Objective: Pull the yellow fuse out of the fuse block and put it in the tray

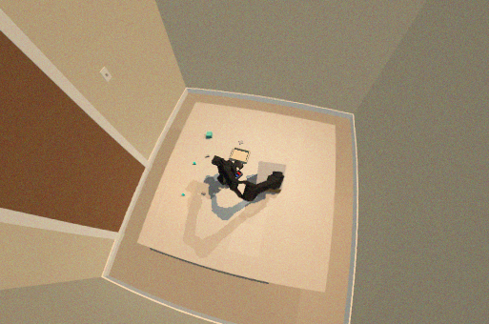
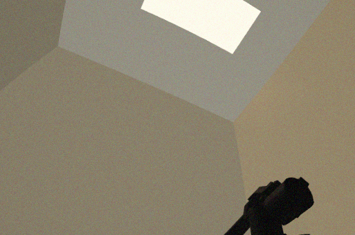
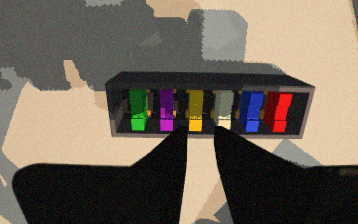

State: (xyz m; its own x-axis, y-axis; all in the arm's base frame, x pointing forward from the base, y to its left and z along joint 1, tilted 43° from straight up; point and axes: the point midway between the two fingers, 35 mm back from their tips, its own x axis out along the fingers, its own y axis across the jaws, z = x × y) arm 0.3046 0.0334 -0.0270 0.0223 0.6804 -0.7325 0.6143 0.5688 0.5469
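The tan tray is 21 cm to the right of my gripper tip, 7 cm below it and 3 cm behind it.
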